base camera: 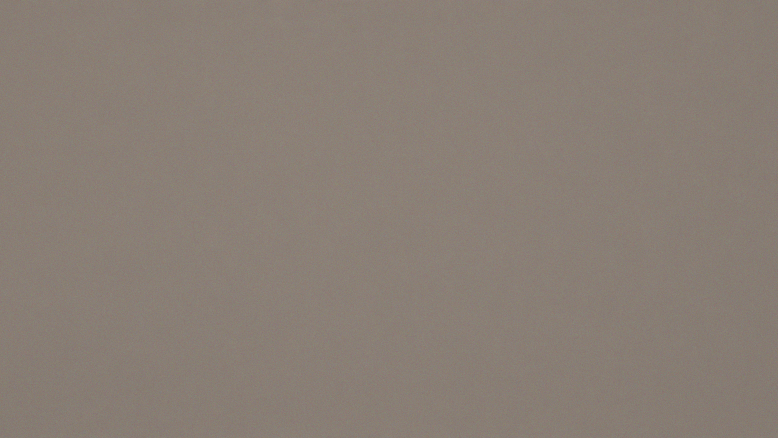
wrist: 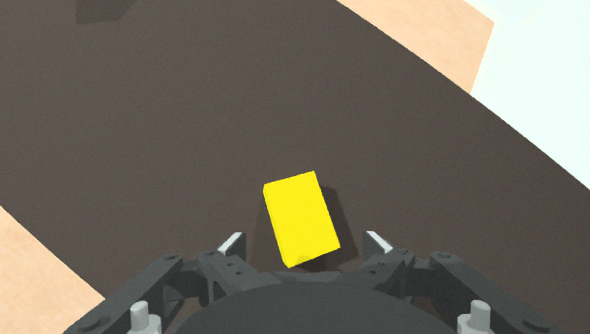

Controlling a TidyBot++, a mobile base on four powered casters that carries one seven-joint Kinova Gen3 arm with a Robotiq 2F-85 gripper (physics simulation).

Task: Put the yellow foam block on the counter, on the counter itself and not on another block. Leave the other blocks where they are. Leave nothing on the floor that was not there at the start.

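Frame: origin at the arm's base, x left, y ahead, z down, level; centimetres.
Seen in the pictures: gripper, fingertip midpoint: (wrist: 303,245).
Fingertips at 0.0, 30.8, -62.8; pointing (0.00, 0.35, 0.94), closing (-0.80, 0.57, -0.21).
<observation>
A point is followed by its place in that frame, as x, y, z.
The yellow foam block (wrist: 301,219) @(0.2, 33.4, -55.8) lies flat on the dark brown counter top (wrist: 200,110) @(19.8, 37.9, -51.3) in the wrist view, turned a little, with its shadow on the counter beside it. My gripper (wrist: 303,245) @(0.0, 30.8, -62.8) is open and empty. It is above the block, with one fingertip to each side of the block's near end and a gap on both sides. The block rests on the counter itself, not on another block. The other blocks do not show in either view. The base camera shows a plain grey-brown surface, without the block or the gripper.
The counter's edges run diagonally across the wrist view. Light wood-coloured floor (wrist: 35,280) @(71.6, -48.0, 39.7) shows past the lower left edge and again at the upper right, beside a pale, bright area (wrist: 545,90) @(-80.0, 174.8, -17.0). A dark shadow (wrist: 102,10) @(44.1, 41.6, -51.3) falls on the counter at the top left.
</observation>
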